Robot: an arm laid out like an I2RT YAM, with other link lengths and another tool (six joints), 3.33 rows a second.
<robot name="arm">
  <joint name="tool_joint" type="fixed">
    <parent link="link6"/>
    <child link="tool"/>
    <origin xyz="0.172 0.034 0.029" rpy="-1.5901 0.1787 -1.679"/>
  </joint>
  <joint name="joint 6" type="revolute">
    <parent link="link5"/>
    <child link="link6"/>
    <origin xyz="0.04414 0 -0.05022" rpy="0 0 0"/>
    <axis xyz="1 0 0"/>
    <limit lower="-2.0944" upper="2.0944"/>
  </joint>
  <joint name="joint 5" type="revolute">
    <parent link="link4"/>
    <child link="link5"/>
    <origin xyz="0.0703 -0.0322 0.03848" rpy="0 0 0"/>
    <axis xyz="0 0 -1"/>
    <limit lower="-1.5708" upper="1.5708"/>
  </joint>
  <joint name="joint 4" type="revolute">
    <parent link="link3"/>
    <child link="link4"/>
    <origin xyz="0.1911 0.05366 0.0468" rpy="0 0 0"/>
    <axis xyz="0 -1 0"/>
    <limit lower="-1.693" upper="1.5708"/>
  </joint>
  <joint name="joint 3" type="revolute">
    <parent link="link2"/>
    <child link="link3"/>
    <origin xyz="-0.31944 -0.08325 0" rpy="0 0 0"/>
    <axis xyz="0 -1 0"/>
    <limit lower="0" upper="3.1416"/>
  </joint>
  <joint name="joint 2" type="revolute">
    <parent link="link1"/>
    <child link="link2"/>
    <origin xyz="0.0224 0.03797 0.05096" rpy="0 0 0"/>
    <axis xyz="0 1 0"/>
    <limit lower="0" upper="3.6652"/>
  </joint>
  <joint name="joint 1" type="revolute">
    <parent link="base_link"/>
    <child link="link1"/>
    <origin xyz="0 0 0.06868" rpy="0 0 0"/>
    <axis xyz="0 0 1"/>
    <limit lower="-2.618" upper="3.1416"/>
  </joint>
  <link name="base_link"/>
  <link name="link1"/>
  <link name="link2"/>
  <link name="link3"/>
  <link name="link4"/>
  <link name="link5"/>
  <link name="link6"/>
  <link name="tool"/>
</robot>
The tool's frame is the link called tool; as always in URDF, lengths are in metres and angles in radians.
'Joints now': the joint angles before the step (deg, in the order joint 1, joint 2, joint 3, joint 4, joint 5, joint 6). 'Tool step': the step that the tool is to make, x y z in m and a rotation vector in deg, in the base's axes. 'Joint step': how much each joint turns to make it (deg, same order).
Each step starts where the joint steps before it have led.
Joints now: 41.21, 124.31, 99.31, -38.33, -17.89, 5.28
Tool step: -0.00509, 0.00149, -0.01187, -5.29, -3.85, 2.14
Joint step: 2.62, 0.61, 1.16, -1.93, 6.06, -2.50
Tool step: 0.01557, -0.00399, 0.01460, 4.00, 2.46, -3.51
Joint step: -2.71, -0.11, 1.45, 0.00, -3.79, 2.83
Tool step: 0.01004, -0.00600, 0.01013, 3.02, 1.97, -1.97
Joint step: -2.31, -0.21, 0.49, 0.14, -3.34, 1.40
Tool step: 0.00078, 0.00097, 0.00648, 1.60, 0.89, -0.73
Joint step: -0.42, -0.37, -0.02, 0.35, -1.45, 1.19
